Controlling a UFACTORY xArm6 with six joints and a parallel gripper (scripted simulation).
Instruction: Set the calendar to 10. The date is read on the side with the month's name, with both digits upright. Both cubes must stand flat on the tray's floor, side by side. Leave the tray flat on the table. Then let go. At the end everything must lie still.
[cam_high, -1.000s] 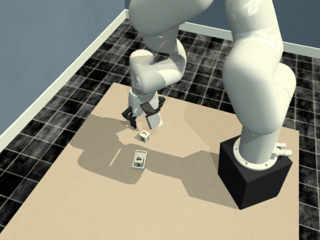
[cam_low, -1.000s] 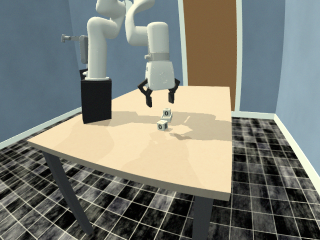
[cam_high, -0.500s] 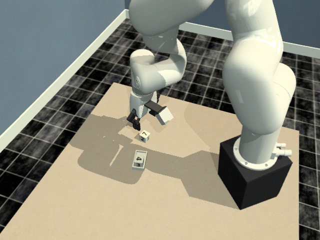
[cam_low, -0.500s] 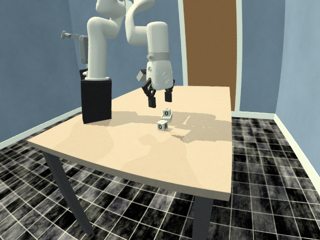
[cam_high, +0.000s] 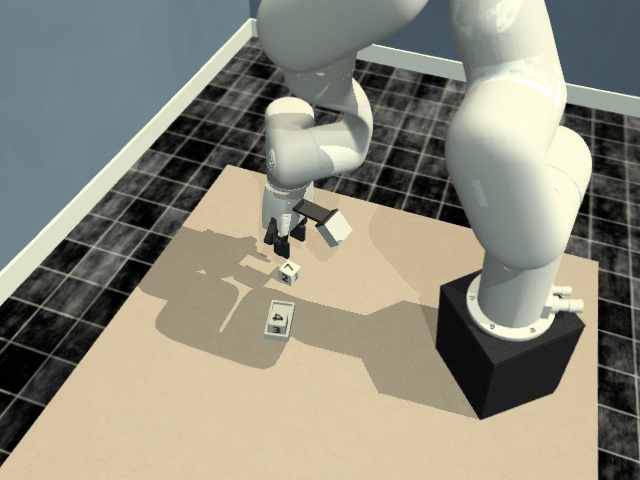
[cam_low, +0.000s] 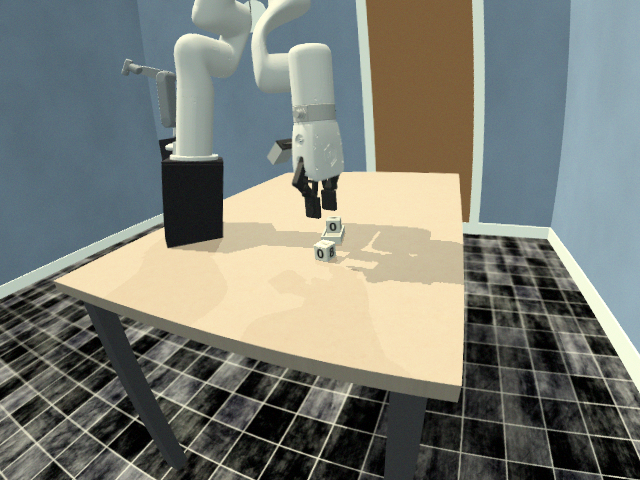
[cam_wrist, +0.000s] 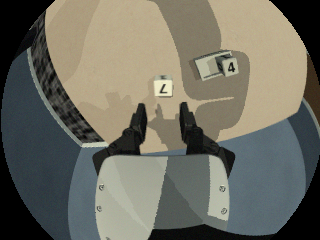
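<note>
My gripper is now 10 cm above the white cube. Round my hand: tray: 11 cm to the left, 10 cm below, 1 cm behind.
</note>
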